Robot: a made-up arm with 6 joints. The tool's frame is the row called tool. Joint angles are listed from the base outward.
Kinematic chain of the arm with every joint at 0, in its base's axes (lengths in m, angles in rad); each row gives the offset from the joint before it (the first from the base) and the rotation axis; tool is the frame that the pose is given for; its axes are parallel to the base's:
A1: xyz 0 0 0.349 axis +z
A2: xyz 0 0 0 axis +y
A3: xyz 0 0 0.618 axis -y
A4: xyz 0 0 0 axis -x
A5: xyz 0.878 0 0 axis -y
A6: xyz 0 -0.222 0 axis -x
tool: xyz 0 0 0
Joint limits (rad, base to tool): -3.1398..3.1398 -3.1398..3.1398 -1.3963..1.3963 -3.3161..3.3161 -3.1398..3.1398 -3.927..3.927
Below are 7 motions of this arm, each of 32 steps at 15 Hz.
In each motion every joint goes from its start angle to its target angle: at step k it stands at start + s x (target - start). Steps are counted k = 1, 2, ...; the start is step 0. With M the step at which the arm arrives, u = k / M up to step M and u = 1 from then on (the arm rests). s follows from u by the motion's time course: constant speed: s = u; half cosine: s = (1 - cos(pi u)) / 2; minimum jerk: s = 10 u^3 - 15 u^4 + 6 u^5.
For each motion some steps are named. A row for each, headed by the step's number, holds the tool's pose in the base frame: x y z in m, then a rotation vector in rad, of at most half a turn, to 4 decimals.
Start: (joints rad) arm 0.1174 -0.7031 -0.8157 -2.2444 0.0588 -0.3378
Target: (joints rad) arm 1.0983 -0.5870 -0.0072 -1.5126 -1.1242 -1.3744
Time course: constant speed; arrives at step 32
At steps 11, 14, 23, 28, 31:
11: 0.4236 0.3083 0.7449 2.5300 0.9424 0.5973
14: 0.4098 0.3392 0.8017 2.4456 1.1948 0.7560
23: 0.3417 0.4159 0.9784 1.9806 1.9339 1.0633
28: 0.2903 0.4419 1.0788 1.6092 2.2695 1.1168
31: 0.2567 0.4501 1.1391 1.3651 2.4262 1.1114

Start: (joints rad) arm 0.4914 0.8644 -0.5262 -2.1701 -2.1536 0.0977
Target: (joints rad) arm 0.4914 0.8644 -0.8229 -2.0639 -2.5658 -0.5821
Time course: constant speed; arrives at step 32
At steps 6, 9, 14, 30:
6: 0.2908 0.2935 -0.1441 -1.8693 -1.7951 -0.7936
9: 0.2687 0.2796 -0.1418 -1.8005 -1.7802 -0.7199
14: 0.2321 0.2564 -0.1363 -1.6835 -1.7506 -0.6028
30: 0.1176 0.1836 -0.1046 -1.2940 -1.6210 -0.2763

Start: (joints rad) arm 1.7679 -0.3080 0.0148 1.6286 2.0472 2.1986
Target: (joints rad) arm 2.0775 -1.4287 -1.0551 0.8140 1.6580 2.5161
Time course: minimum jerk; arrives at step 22
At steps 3, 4, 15, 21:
3: -0.1223 0.5476 1.4231 0.9649 -2.5323 -1.3313
4: -0.1186 0.5313 1.4185 0.9487 -2.5067 -1.3377
15: 0.0375 0.2127 1.0459 0.4151 -1.8482 -1.2334
21: 0.0620 0.2023 0.9079 0.2867 -1.7350 -1.1406

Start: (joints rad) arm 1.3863 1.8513 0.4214 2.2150 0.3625 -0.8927
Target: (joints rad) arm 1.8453 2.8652 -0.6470 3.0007 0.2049 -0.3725
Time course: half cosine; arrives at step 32
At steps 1, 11, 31, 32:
1: 0.0305 0.8975 -0.6694 -1.7172 0.5126 2.3079
11: -0.1470 0.3219 -0.8368 1.5969 -0.6173 -2.0994
31: -0.0331 -0.6959 0.0393 0.0678 -0.7986 -1.1136
32: -0.0324 -0.6959 0.0434 0.0625 -0.8001 -1.1116

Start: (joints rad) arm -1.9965 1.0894 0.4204 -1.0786 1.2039 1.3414
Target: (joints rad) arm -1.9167 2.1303 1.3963 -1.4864 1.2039 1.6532
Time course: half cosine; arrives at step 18
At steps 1, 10, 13, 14, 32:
1: -0.5556 -0.9744 -0.0677 -0.2463 0.8336 -2.8886
10: -0.4735 -1.0392 -0.4646 0.0486 1.0471 -2.8813
13: -0.4164 -1.0070 -0.6216 0.1730 1.1328 -2.8570
14: -0.3996 -0.9930 -0.6606 0.2060 1.1550 -2.8486
32: -0.3660 -0.9603 -0.7314 0.2687 1.1967 -2.8302

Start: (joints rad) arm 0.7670 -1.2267 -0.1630 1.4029 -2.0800 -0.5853
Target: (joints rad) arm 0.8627 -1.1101 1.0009 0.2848 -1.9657 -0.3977
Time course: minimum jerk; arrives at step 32
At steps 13, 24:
13: -0.3510 -0.5224 1.4770 0.4345 0.4844 -0.4055
24: -0.5058 -0.8898 1.3782 0.5681 0.1464 0.4711

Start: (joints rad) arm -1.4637 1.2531 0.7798 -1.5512 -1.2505 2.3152
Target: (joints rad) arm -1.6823 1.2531 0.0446 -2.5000 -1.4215 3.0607
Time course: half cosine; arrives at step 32
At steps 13, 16, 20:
13: 0.1016 -1.0950 -0.2028 -0.2295 -0.0093 -0.3785
16: 0.0953 -1.0241 -0.2453 -0.2170 -0.0609 -0.5076
20: 0.0910 -0.9315 -0.2871 -0.2063 -0.0960 -0.7008

